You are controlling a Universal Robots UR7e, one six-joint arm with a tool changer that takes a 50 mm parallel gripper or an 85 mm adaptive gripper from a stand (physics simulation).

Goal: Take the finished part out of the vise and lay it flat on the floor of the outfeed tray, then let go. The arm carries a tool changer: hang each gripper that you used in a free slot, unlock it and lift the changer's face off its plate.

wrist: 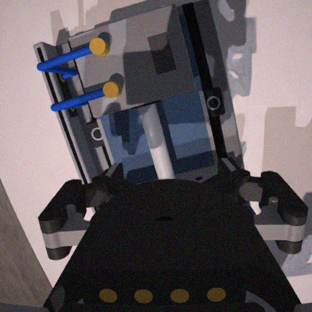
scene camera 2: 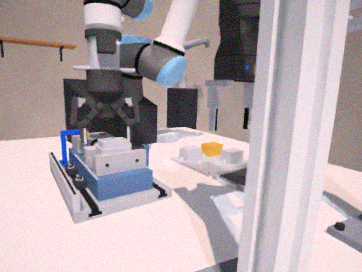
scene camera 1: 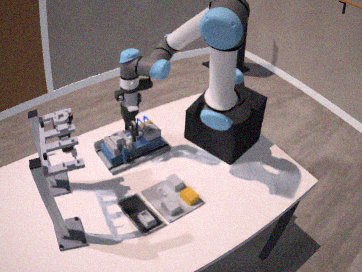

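Where they show: hand, its tool point: (scene camera 2: 104, 62); arm's base, origin of its link: (scene camera 2: 123, 94).
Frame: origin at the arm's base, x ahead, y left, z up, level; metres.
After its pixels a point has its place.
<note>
The finished part (scene camera 2: 114, 145) {x 0.453, y -0.248, z -0.087 m} is a pale stepped block at the top of the vise (scene camera 1: 114, 157) {x 0.488, y -0.193, z -0.136 m} (scene camera 2: 125, 183) {x 0.501, y -0.250, z -0.150 m} (wrist: 187, 120), behind the pale jaw plate with two holes; the gripper body hides it in the wrist view. My gripper (scene camera 1: 132, 136) (scene camera 2: 106, 136) (wrist: 172, 211), the adaptive one on the arm, is open and pointing down. Its fingertips are low at the part, one toward each side, with nothing gripped; whether they touch it cannot be told. The dark tray (scene camera 1: 131, 204) {x 0.558, y 0.021, z -0.187 m} (scene camera 2: 236, 176) {x 0.543, y 0.036, z -0.187 m}, apparently the outfeed tray, holds a small pale block.
A pale tray (scene camera 1: 161, 202) {x 0.477, y 0.103, z -0.152 m} beside the dark one holds two grey blocks and a yellow block (scene camera 1: 189, 195) {x 0.376, y 0.141, z -0.149 m} (scene camera 2: 212, 148) {x 0.387, y 0.115, z -0.158 m}. The tool stand (scene camera 1: 50, 202) {x 0.875, y 0.016, z 0.018 m} (scene camera 2: 295, 125) {x 0.812, y -0.289, z 0.004 m} rises at the left, with a parallel gripper (scene camera 2: 236, 45) hanging in it. Blue nozzles (wrist: 75, 56) stick up beside the vise.
</note>
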